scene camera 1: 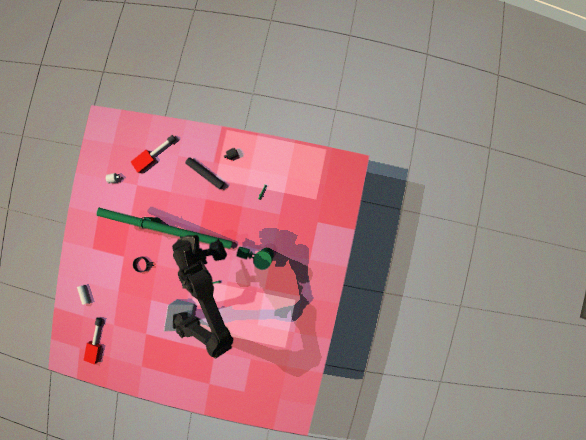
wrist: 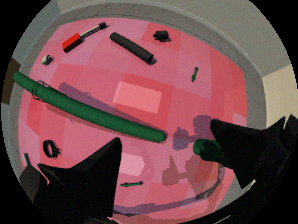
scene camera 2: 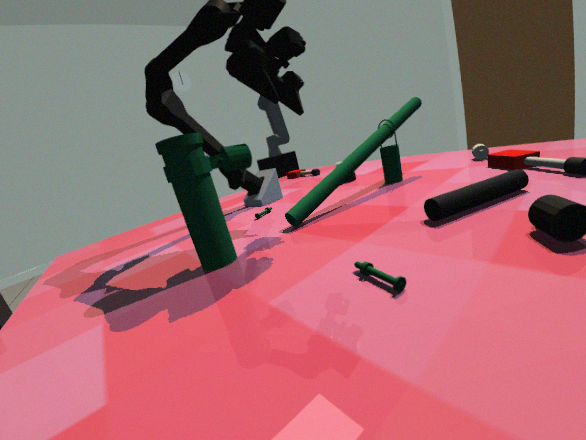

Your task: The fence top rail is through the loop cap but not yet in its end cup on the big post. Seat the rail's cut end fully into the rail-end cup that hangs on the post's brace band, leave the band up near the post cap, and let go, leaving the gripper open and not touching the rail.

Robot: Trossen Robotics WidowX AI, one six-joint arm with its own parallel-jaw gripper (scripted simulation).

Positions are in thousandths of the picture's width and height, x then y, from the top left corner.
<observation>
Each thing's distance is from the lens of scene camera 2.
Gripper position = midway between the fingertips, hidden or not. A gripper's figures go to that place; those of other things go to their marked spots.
my gripper (scene camera 2: 496, 247): 50 cm
green top rail (scene camera 2: 513, 481): 49 cm
black tube (scene camera 2: 750, 472): 40 cm
big green post (scene camera 2: 346, 483): 39 cm
The marked spots on the big green post and the green top rail are 19 cm apart.
</observation>
